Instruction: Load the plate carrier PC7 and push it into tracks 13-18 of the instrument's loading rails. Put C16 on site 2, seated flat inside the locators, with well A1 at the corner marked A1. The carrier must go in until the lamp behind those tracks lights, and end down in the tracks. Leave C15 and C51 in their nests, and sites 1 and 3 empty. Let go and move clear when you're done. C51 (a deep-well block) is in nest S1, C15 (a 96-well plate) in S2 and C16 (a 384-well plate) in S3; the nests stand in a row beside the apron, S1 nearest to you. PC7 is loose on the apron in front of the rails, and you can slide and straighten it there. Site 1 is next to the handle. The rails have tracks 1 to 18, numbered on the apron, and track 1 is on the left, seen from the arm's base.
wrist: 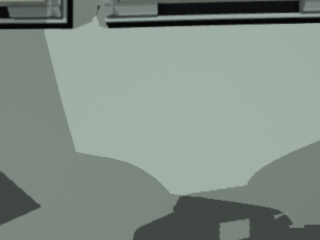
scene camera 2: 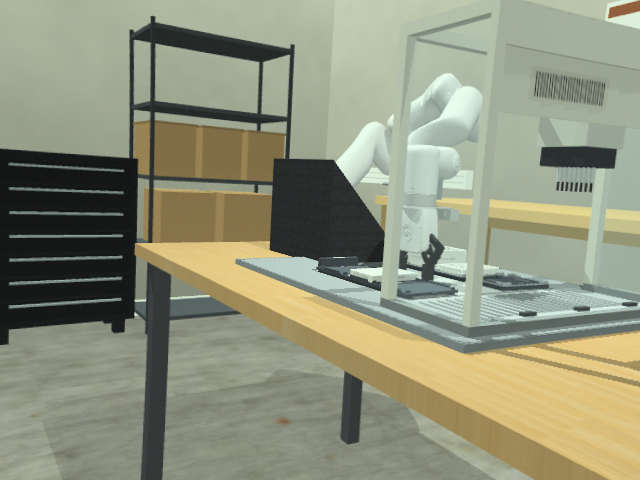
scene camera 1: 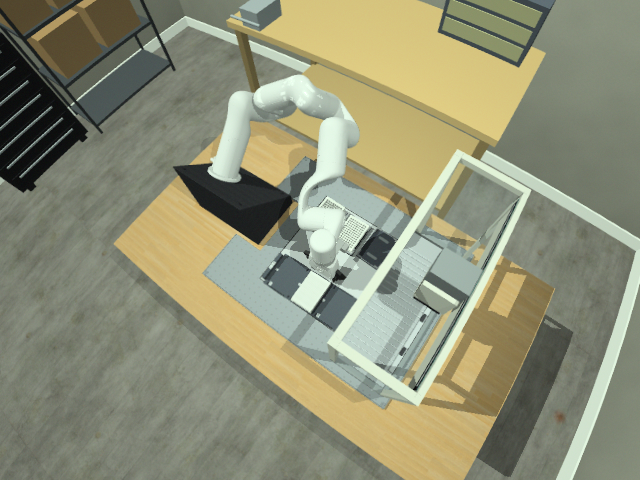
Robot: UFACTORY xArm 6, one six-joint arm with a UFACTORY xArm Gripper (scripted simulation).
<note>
In view: a nest S3 [scene camera 1: 375, 246].
</note>
